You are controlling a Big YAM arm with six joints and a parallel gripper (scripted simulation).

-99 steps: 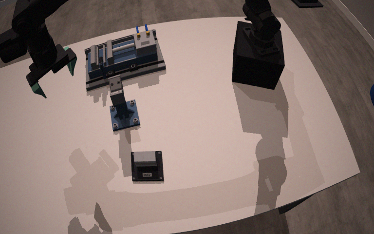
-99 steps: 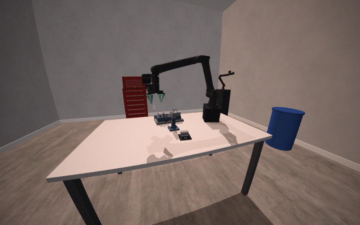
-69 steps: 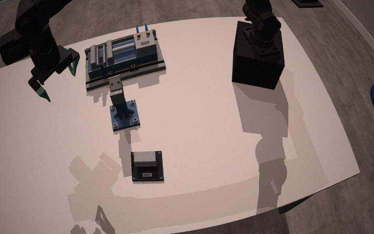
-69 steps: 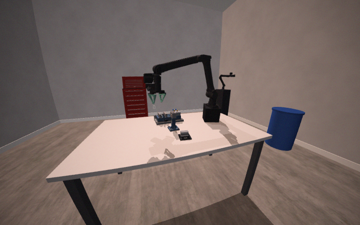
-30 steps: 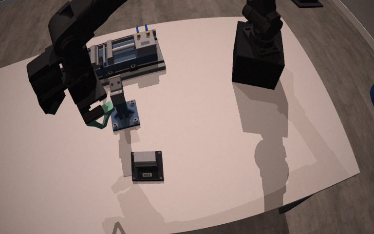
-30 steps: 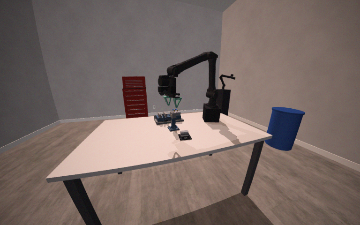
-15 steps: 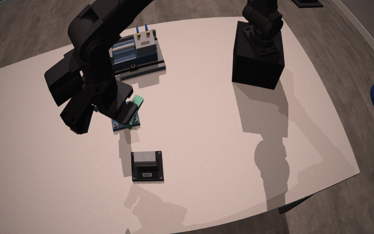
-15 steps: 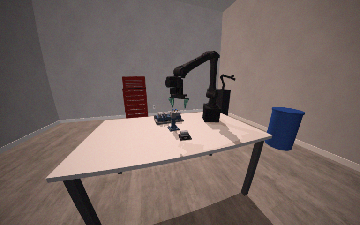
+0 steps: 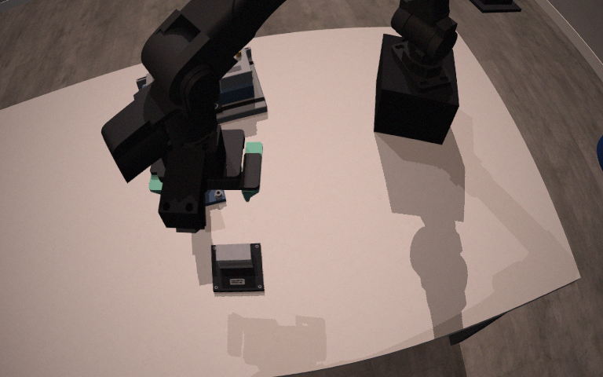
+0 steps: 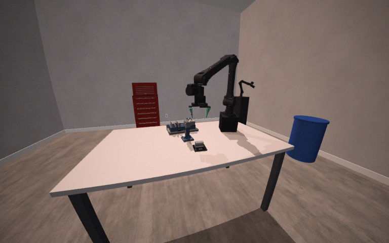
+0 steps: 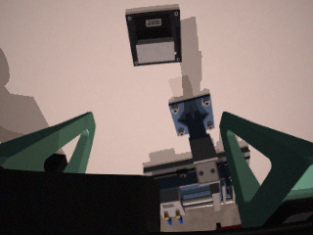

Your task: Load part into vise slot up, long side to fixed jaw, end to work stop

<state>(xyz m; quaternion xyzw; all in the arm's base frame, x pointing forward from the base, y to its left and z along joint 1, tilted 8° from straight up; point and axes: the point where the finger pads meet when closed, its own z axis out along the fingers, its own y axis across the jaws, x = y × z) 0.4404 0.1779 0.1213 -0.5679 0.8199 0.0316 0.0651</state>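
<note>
My gripper is now 1 cm to the right of the part and 21 cm above it. The rest, counted from my hand: black infeed plate: 1 cm to the left, 23 cm below; then moving jaw: 2 cm ahead, 41 cm to the right, 16 cm below; then dark short rod: 6 cm ahead, 36 cm to the right, 15 cm below.
</note>
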